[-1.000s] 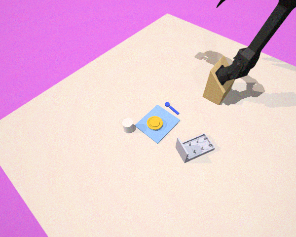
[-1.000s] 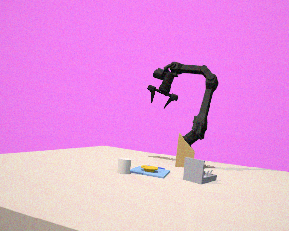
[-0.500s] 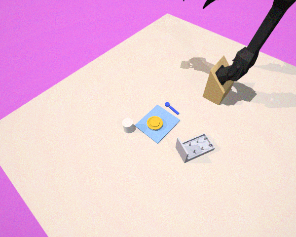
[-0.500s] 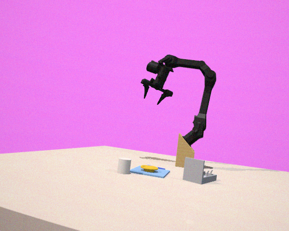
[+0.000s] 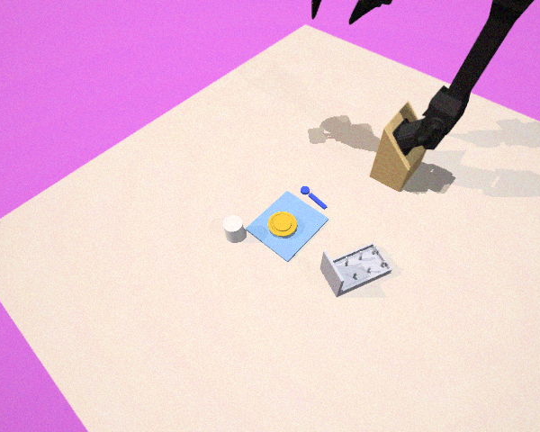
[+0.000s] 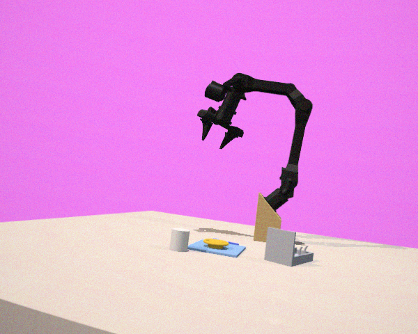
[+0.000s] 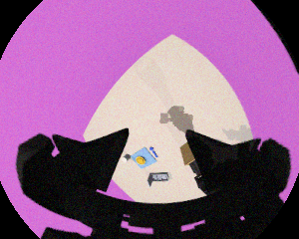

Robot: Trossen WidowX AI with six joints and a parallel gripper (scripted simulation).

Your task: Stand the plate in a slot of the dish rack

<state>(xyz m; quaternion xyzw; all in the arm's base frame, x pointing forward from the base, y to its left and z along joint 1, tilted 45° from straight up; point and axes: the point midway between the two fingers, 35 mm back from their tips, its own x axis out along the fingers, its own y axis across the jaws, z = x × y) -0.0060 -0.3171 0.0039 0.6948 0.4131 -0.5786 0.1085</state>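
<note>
The yellow plate is 320 mm ahead of my gripper tip, 110 mm to the left of it and 300 mm below it. Also, from my gripper tip: light blue mat (300 mm ahead, 120 mm to the left, 310 mm below); white cup (400 mm ahead, 40 mm to the left, 290 mm below); blue spoon (200 mm ahead, 110 mm to the left, 310 mm below).
</note>
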